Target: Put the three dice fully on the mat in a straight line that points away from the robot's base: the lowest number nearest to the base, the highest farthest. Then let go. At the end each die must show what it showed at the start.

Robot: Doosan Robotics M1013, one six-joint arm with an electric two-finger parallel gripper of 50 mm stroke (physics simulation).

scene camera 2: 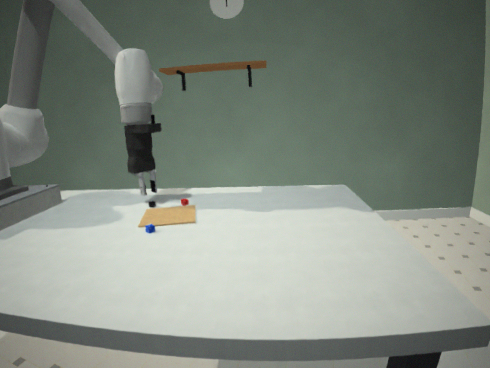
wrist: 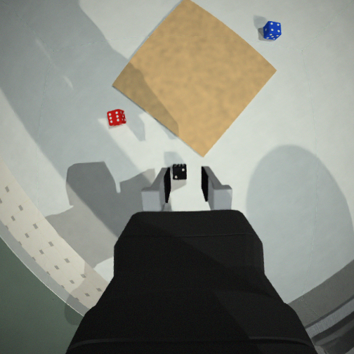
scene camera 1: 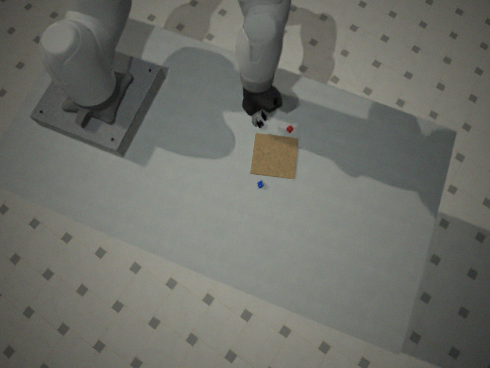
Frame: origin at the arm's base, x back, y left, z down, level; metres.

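Seen in the pictures: gripper, fingertip midpoint: (scene camera 2: 149, 193) (scene camera 1: 259, 121); arm's base, link origin: (scene camera 1: 98, 93).
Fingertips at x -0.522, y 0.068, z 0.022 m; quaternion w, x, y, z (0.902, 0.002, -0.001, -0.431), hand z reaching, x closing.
Observation:
Pixels of each thing's top centre, then the offset from my fingertips to it. Level surfaces: height alone.
- black die, top centre: (scene camera 2: 151, 201) dx -0.002, dy +0.007, dz +0.027 m
- red die, top centre: (scene camera 2: 184, 199) (scene camera 1: 290, 127) dx -0.100, dy +0.020, dz +0.027 m
- mat, top centre: (scene camera 2: 168, 214) (scene camera 1: 274, 155) dx -0.078, dy -0.082, dz +0.040 m
- blue die, top centre: (scene camera 2: 149, 225) (scene camera 1: 260, 183) dx -0.061, dy -0.190, dz +0.027 m
- table, surface height: dz +0.044 m
My gripper (scene camera 1: 259, 120) (scene camera 2: 149, 192) (wrist: 185, 177) is open and empty, pointing down with its fingertips a little above the black die (scene camera 2: 152, 204) (wrist: 179, 172). In the wrist view that die shows between the finger lines, nearer the left finger, with two pips on its top; in scene camera 1 it is hard to tell from the fingers. The red die (scene camera 1: 290, 129) (scene camera 2: 184, 202) (wrist: 116, 117) lies beside the mat (scene camera 1: 274, 156) (scene camera 2: 169, 216) (wrist: 200, 75), six up. The blue die (scene camera 1: 260, 184) (scene camera 2: 150, 228) (wrist: 272, 30) lies off the opposite side, apparently four up. All three dice are off the mat.
The robot's base plate (scene camera 1: 142, 82) stands at the left of the table (scene camera 1: 320, 240) (scene camera 2: 280, 280) in scene camera 1. The arm's shadows fall across the table and a corner of the mat. A wall shelf (scene camera 2: 215, 67) hangs behind the table.

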